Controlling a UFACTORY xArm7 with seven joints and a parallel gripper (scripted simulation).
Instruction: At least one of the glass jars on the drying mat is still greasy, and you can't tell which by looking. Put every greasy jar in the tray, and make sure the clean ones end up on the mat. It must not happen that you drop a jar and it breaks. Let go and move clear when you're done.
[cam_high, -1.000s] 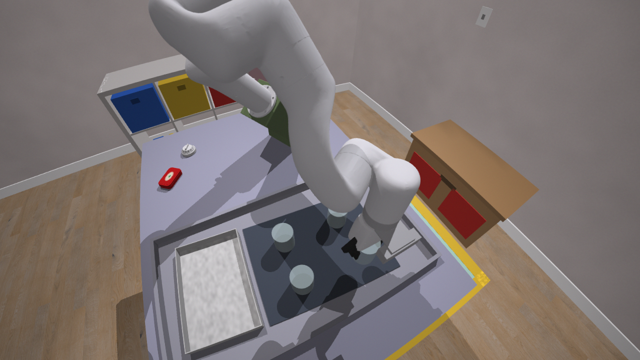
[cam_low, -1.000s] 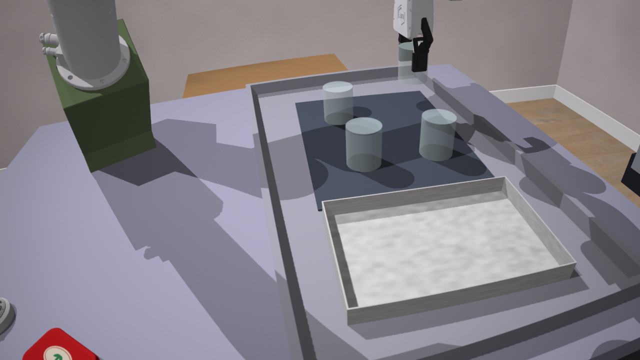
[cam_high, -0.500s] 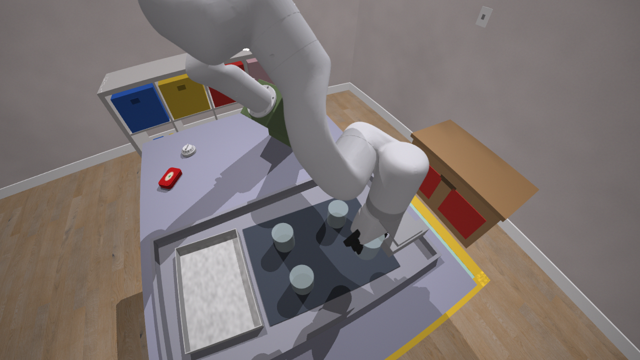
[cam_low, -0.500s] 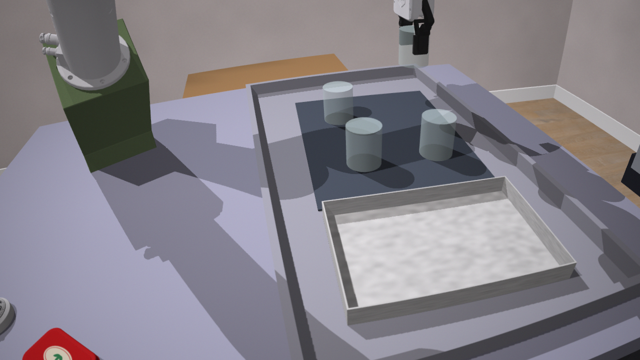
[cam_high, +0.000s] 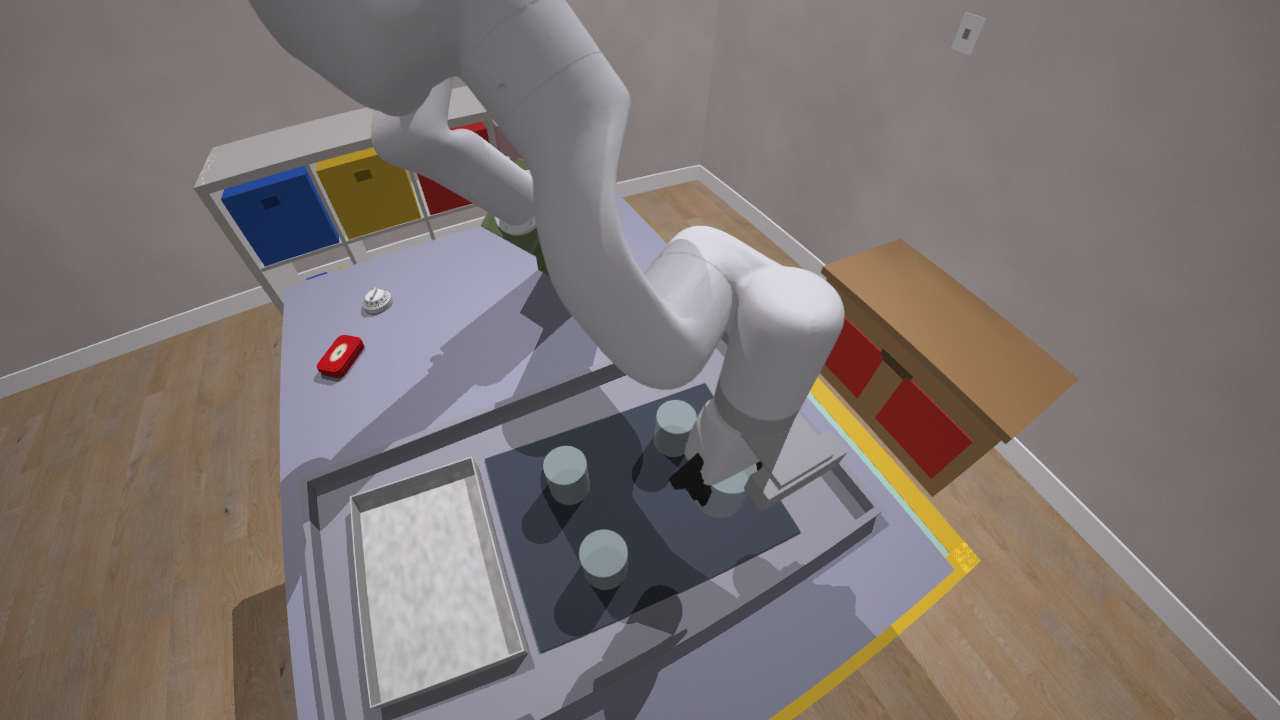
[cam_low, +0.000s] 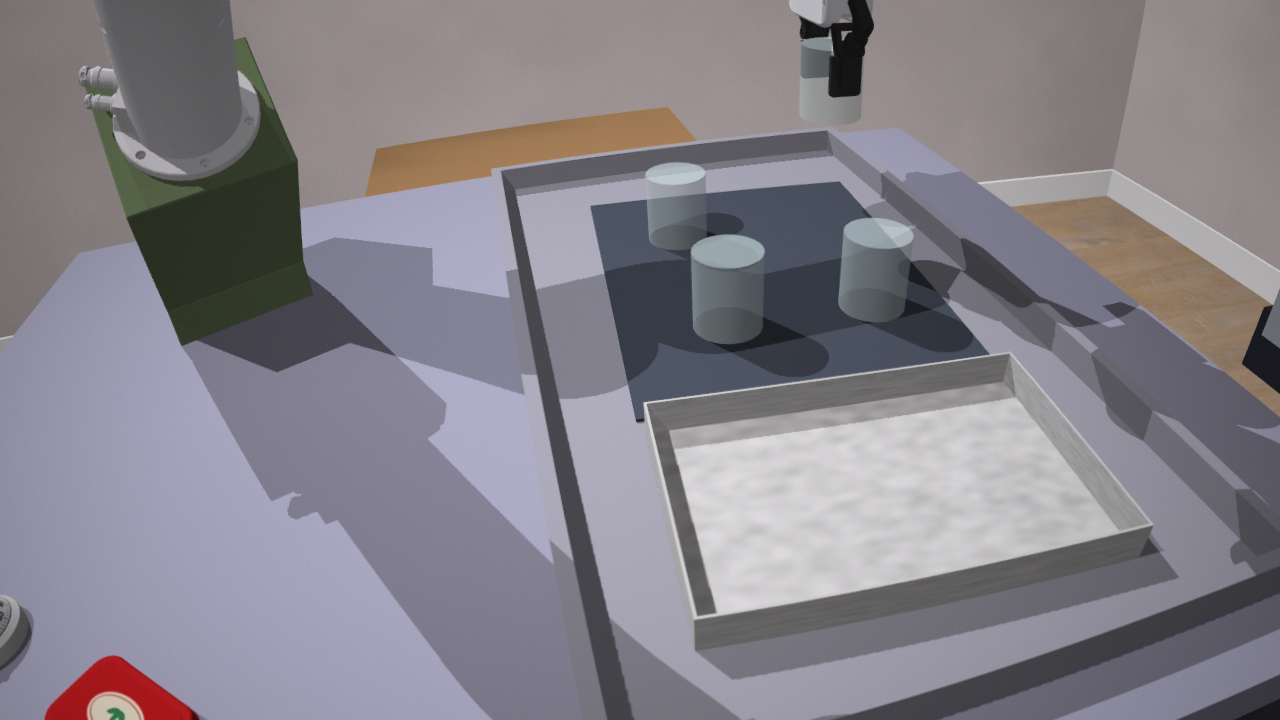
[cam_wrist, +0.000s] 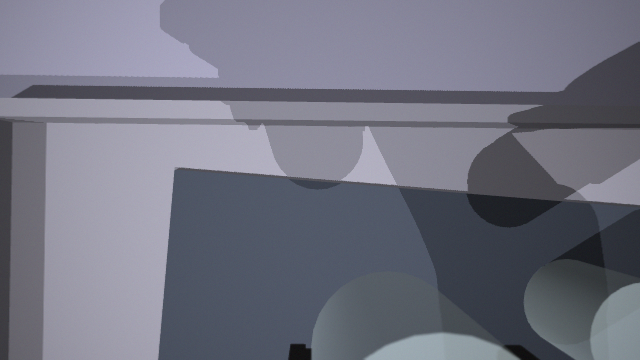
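Right now the grey tray is 110 mm behind my hand, 380 mm to the right of it and 170 mm below it. The rest, counted from my hand: dark drying mat: 90 mm behind, 60 mm to the right, 180 mm below; then red device: 620 mm behind, 480 mm to the right, 170 mm below; then white timer: 750 mm behind, 380 mm to the right, 170 mm below.
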